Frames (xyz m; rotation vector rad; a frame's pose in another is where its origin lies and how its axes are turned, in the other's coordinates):
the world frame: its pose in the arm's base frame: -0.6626 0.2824 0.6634 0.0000 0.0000 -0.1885
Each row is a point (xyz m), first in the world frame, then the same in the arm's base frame.
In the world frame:
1: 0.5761 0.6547 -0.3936
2: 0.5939 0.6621 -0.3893
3: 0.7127 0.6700 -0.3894
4: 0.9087 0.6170 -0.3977
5: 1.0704 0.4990 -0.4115
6: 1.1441 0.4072 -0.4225
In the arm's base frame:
1: 0.0260 0.8176 0.2698
2: 0.0448 0.8215 0.2741
3: 0.1630 0.8070 0.2740
4: 0.3456 0.7182 0.2657
5: 0.4823 0.5720 0.2519
6: 0.5375 0.4680 0.2409

